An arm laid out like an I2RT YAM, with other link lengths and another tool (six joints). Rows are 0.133 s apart.
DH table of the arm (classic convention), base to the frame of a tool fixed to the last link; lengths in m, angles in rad. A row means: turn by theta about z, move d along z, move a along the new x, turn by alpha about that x. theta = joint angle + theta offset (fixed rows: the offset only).
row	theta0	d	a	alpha
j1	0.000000	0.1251	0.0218	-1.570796
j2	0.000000	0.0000	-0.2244	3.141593
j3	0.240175	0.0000	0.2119	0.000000
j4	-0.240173	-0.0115	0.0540	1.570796
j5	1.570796	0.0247	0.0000	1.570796
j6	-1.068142	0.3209	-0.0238	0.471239
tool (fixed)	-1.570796	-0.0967	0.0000	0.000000
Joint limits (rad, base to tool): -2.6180..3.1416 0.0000..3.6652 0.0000..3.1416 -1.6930..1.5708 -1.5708..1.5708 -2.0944..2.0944
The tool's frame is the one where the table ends.
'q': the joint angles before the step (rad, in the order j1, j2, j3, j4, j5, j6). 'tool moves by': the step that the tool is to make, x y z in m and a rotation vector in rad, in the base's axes. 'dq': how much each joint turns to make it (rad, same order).
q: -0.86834 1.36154 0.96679 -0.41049 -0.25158 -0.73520
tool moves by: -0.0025 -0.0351 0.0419 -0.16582 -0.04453 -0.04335
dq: -0.02394 -0.05110 0.01929 0.07690 0.06205 -0.04098
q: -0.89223 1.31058 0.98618 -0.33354 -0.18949 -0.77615
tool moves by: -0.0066 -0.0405 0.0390 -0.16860 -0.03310 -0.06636
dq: -0.03085 -0.00385 0.01481 0.12768 0.07250 -0.04562
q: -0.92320 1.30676 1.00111 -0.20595 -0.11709 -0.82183
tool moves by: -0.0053 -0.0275 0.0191 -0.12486 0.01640 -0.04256
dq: -0.00842 0.02931 -0.00440 0.11865 0.07026 -0.06325
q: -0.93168 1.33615 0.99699 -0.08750 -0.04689 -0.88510
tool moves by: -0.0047 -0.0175 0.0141 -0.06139 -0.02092 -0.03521
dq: -0.02085 0.01984 0.00304 0.07830 0.02065 -0.01216
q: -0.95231 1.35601 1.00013 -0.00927 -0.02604 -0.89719
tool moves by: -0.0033 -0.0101 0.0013 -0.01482 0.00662 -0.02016
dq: -0.01252 0.02911 0.01586 0.02137 0.01207 -0.01034
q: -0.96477 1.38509 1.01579 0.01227 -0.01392 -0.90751
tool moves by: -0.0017 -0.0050 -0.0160 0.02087 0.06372 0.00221
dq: -0.00426 0.04990 0.02146 -0.02530 0.00921 -0.04006
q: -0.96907 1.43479 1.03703 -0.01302 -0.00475 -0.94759
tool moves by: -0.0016 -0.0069 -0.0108 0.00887 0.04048 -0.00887
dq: -0.00217 0.04734 0.01938 -0.00214 0.01782 -0.02308
